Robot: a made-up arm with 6 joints.
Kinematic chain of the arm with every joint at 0, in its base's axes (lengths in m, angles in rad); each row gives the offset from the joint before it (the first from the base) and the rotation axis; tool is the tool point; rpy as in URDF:
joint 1: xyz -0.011 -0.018 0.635 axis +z
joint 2: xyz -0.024 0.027 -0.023 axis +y
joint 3: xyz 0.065 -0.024 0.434 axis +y
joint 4: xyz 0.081 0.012 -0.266 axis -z
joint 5: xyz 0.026 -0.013 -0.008 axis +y
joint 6: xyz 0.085 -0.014 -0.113 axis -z
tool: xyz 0.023 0 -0.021 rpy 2.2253 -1.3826 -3.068
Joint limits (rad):
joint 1: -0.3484..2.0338
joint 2: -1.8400..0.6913
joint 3: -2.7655..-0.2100
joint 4: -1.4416..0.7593
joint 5: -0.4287..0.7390
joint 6: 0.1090..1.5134
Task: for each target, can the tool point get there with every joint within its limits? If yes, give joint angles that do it. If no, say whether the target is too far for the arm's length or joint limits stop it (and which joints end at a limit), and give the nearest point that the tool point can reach.
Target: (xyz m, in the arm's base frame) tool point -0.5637 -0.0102 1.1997
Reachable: yes | joints 0.1475 -1.3773 -1.6171 -1.0716 0.1291 0.8404
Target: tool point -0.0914 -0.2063 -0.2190
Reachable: no: joint limits stop it (at a limit: joint 1, joint 2, joint 3) | nearest point 0.1709 -0.1327 0.4563 | short by 0.728 m
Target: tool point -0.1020 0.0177 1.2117
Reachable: yes | joints 0.9252 -0.9861 -0.9118 -1.0304 -0.0325 1.2880
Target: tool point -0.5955 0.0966 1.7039
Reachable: no: too far | nearest point -0.4474 0.0676 1.4155 | short by 0.325 m
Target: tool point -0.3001 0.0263 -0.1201
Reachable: no: joint limits stop it (at a limit: joint 1, joint 2, joint 3) | nearest point -0.1907 0.1656 0.4492 | short by 0.596 m
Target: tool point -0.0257 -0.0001 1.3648
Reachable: yes | joints 0.2856 -0.7408 -1.4548 -0.5248 0.3841 0.3882
